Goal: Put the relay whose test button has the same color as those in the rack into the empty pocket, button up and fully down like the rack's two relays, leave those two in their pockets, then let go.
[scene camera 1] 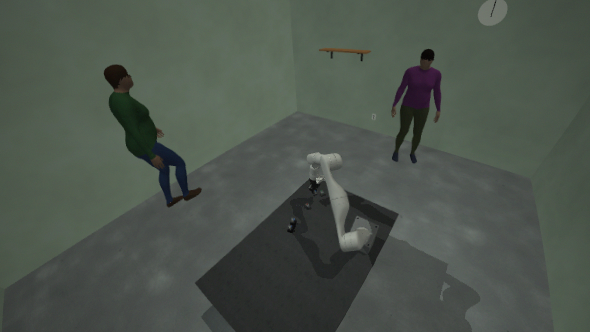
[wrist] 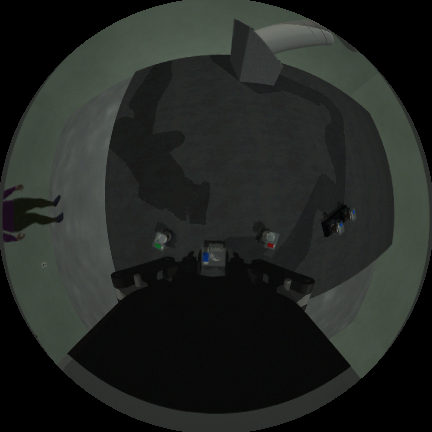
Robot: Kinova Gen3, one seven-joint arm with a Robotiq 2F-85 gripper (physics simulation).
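Frame: origin at the arm's base, x left, y back, z up, level; millimetres.
Where they show: gripper, fingertip midpoint: (scene camera 1: 314, 192) (wrist: 213, 255); arm's base at its link origin: (wrist: 262, 42).
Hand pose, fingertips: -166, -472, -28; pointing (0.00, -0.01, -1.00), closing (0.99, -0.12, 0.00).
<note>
Things, the pixels of their centre, and the offset from my fingertips, as dx, dy, dz. "*": a spot on its surface instead. Level surfaces: height alone.
- black rack at a spot on its surface: (wrist: 327, 230) * +253, -14, -77
- relay with a green button, body centre: (wrist: 163, 238) -88, +11, -74
- relay with a red button, body centre: (wrist: 267, 237) +94, -4, -74
- dark table top at its surface level: dz -96
My gripper (scene camera 1: 314, 191) (wrist: 213, 255) is shut on a relay (wrist: 216, 261) with a blue test button, its button side facing the wrist camera, and holds it above the dark table surface. The black rack (scene camera 1: 291, 226) (wrist: 327, 230) stands to the right in the wrist view, apart from the gripper. Two relays with blue buttons, one relay (wrist: 337, 228) and another relay (wrist: 350, 214), sit in it. Which pocket is empty is too small to tell. A relay with a green button (wrist: 161, 239) stands left of the gripper, and a relay with a red button (wrist: 270, 238) stands right of it.
The dark table top (scene camera 1: 260, 270) (wrist: 235, 130) lies under the arm. The arm's base (scene camera 1: 361, 237) stands at its right side in the scene view. A person in green (scene camera 1: 132, 122) and a person in purple (scene camera 1: 422, 87) stand off the table. A shelf (scene camera 1: 345, 51) hangs on the wall.
</note>
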